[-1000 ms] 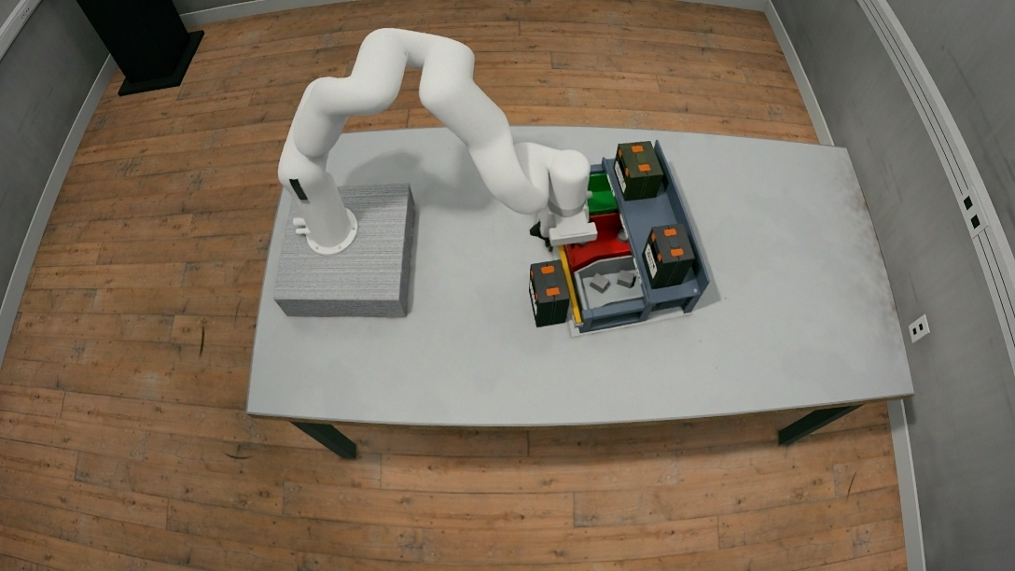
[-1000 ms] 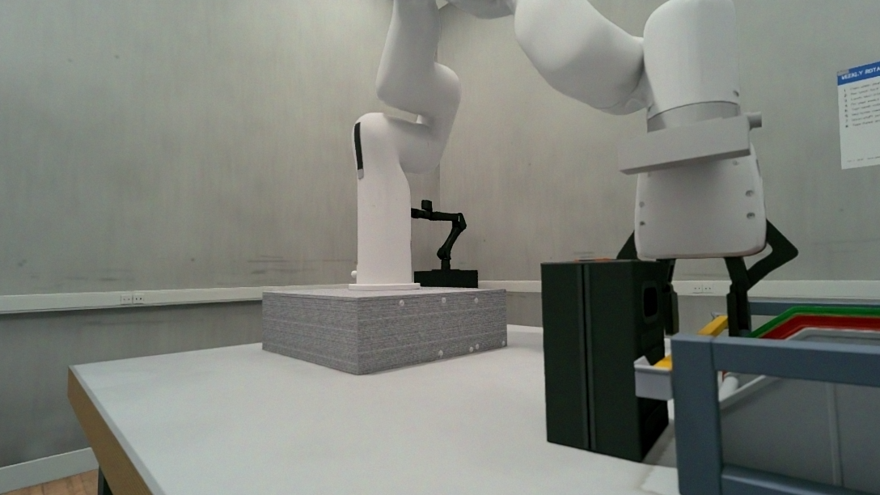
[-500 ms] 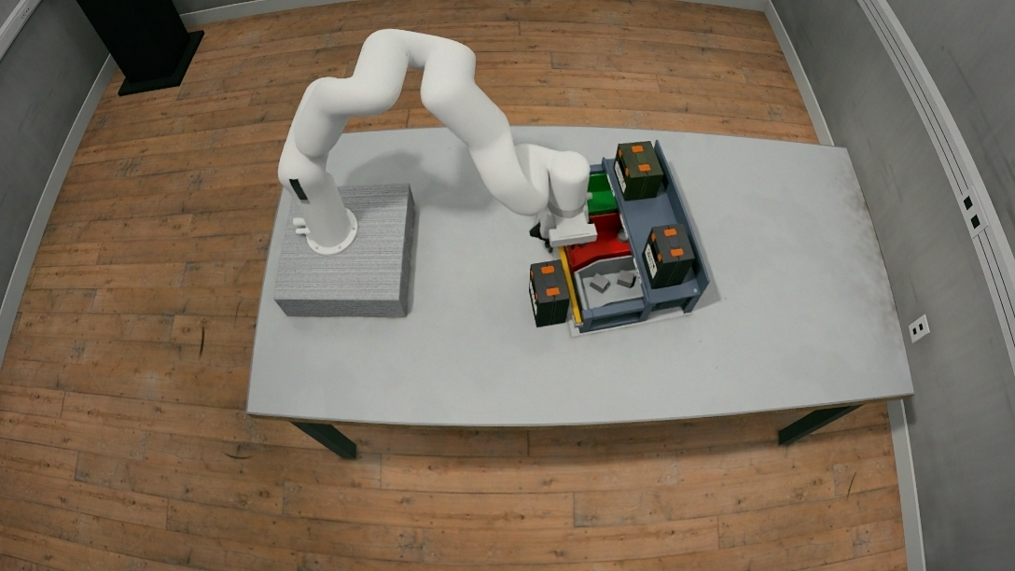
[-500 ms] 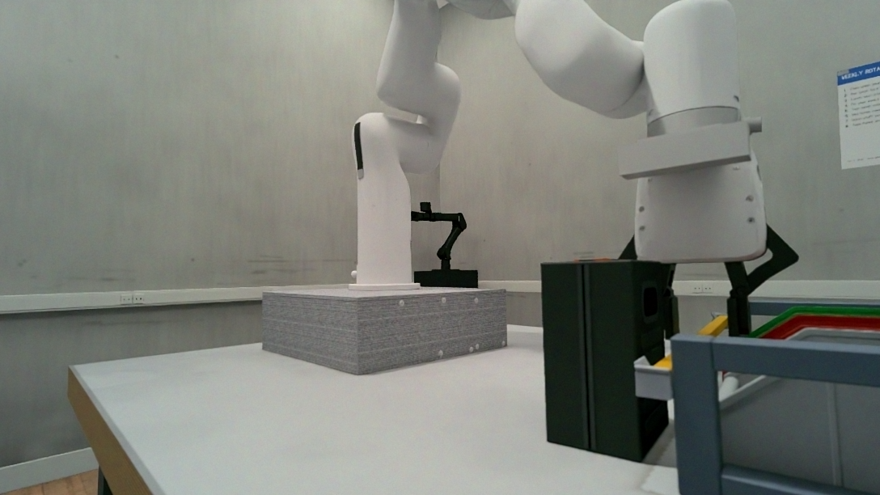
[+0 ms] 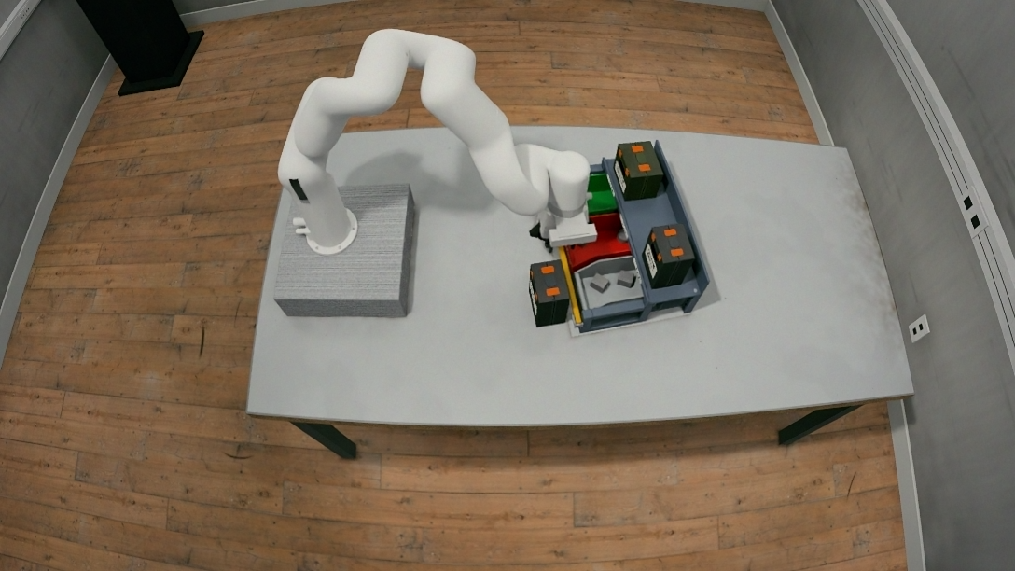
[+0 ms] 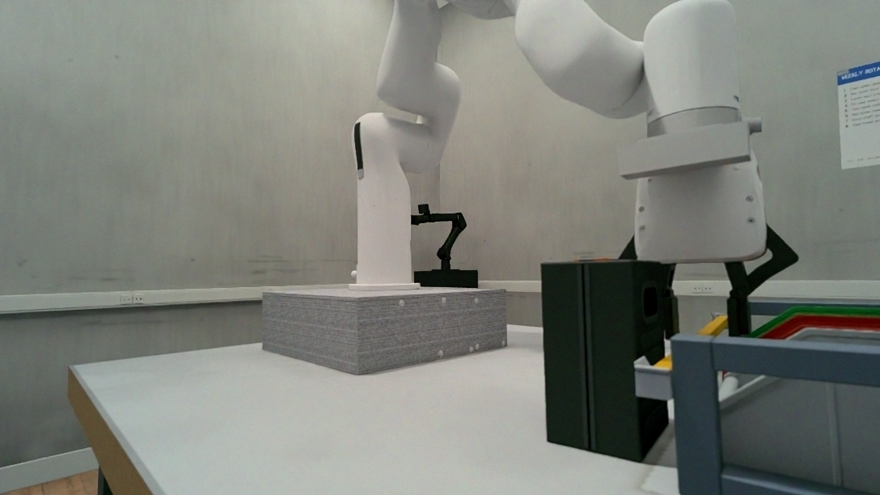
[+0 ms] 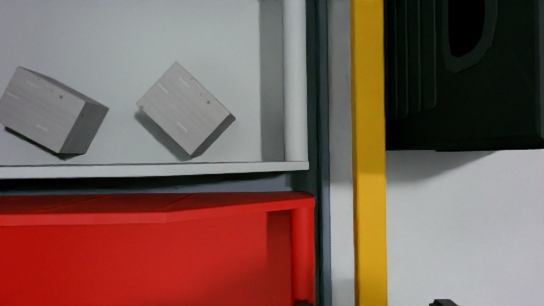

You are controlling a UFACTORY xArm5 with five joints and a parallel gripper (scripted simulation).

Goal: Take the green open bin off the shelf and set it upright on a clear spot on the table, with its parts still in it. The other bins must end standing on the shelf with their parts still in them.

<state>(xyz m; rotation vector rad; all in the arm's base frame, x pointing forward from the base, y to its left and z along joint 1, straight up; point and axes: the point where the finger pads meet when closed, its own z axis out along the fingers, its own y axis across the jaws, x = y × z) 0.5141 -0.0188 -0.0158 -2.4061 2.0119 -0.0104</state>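
Right now the yellow bar is 20 mm below my hand. The rest, counted from my hand: blue-grey shelf (130 mm ahead, 20 mm to the left, 10 mm below); black case (120 mm to the right, 30 mm behind, 10 mm below); red bin (100 mm ahead, 30 mm below, 20 mm to the left).
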